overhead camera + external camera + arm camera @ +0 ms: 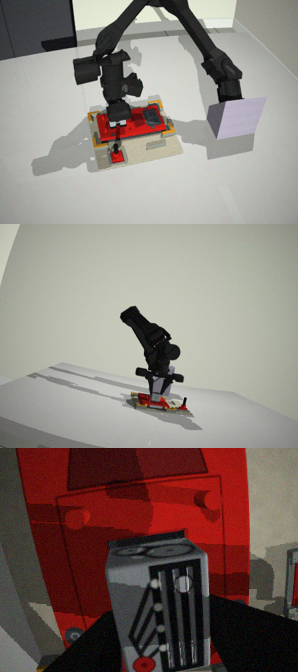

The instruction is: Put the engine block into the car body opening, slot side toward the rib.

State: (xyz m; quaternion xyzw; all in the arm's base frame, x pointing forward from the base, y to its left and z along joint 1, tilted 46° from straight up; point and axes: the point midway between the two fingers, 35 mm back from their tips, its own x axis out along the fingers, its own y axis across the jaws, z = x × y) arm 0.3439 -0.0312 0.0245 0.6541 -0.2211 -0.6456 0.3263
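My gripper tip is now 1 cm above the engine block. Round my gripper tip: black peg (12 cm to the left, 1 cm below); then beige baseplate (4 cm below, 4 cm behind, 1 cm to the left).
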